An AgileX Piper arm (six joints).
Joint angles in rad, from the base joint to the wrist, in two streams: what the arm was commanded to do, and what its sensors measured. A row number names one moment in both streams.
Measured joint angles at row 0: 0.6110 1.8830 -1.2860 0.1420 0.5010 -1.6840
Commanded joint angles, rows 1 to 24: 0.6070 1.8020 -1.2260 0.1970 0.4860 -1.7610; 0.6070 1.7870 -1.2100 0.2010 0.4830 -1.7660; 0.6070 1.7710 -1.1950 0.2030 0.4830 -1.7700; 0.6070 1.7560 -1.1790 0.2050 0.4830 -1.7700; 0.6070 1.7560 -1.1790 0.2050 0.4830 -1.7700; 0.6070 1.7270 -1.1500 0.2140 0.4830 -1.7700; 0.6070 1.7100 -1.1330 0.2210 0.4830 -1.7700; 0.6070 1.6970 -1.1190 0.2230 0.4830 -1.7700; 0.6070 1.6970 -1.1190 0.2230 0.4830 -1.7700; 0.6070 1.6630 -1.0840 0.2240 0.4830 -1.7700; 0.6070 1.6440 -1.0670 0.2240 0.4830 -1.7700; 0.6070 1.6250 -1.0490 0.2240 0.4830 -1.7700; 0.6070 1.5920 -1.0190 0.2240 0.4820 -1.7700; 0.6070 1.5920 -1.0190 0.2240 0.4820 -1.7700; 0.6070 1.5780 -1.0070 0.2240 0.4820 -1.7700; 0.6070 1.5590 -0.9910 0.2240 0.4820 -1.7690; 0.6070 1.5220 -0.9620 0.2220 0.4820 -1.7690; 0.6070 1.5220 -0.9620 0.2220 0.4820 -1.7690; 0.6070 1.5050 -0.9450 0.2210 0.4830 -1.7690; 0.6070 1.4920 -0.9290 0.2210 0.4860 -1.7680; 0.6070 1.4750 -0.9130 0.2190 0.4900 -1.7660; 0.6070 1.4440 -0.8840 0.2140 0.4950 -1.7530; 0.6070 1.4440 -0.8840 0.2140 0.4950 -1.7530; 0.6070 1.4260 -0.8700 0.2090 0.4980 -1.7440
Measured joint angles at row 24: 0.6110 1.4800 -0.9020 0.2120 0.5030 -1.7550
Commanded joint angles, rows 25 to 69: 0.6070 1.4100 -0.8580 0.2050 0.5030 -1.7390; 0.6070 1.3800 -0.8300 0.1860 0.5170 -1.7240; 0.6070 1.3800 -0.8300 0.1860 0.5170 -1.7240; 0.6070 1.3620 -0.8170 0.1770 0.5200 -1.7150; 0.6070 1.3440 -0.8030 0.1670 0.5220 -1.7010; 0.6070 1.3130 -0.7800 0.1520 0.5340 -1.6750; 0.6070 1.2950 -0.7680 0.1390 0.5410 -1.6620; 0.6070 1.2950 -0.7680 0.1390 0.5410 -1.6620; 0.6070 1.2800 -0.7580 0.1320 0.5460 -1.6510; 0.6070 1.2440 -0.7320 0.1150 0.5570 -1.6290; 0.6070 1.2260 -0.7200 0.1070 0.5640 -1.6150; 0.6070 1.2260 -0.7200 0.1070 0.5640 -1.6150; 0.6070 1.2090 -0.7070 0.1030 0.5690 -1.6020; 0.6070 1.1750 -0.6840 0.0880 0.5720 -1.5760; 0.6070 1.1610 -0.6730 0.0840 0.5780 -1.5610; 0.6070 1.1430 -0.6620 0.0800 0.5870 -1.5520; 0.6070 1.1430 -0.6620 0.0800 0.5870 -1.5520; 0.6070 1.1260 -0.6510 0.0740 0.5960 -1.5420; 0.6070 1.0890 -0.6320 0.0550 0.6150 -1.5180; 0.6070 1.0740 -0.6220 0.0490 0.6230 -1.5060; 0.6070 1.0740 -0.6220 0.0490 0.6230 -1.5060; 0.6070 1.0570 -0.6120 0.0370 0.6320 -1.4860; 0.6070 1.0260 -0.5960 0.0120 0.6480 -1.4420; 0.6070 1.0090 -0.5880 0.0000 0.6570 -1.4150; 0.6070 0.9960 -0.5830 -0.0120 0.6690 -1.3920; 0.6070 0.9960 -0.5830 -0.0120 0.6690 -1.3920; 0.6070 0.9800 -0.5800 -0.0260 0.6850 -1.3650; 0.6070 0.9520 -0.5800 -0.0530 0.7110 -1.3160; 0.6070 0.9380 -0.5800 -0.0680 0.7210 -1.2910; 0.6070 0.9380 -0.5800 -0.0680 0.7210 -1.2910; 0.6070 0.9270 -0.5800 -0.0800 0.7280 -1.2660; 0.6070 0.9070 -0.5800 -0.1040 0.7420 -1.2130; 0.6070 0.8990 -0.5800 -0.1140 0.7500 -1.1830; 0.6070 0.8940 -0.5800 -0.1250 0.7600 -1.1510; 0.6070 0.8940 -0.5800 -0.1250 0.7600 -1.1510; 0.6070 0.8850 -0.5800 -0.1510 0.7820 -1.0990; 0.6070 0.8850 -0.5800 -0.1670 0.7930 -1.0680; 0.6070 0.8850 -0.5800 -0.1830 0.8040 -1.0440; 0.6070 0.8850 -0.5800 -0.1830 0.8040 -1.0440; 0.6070 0.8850 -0.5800 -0.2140 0.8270 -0.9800; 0.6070 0.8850 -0.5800 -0.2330 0.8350 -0.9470; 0.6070 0.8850 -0.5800 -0.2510 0.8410 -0.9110; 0.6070 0.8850 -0.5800 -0.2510 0.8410 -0.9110; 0.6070 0.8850 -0.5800 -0.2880 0.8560 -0.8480; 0.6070 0.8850 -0.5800 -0.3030 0.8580 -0.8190
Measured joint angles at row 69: 0.6110 0.8930 -0.5800 -0.2400 0.8610 -0.9090
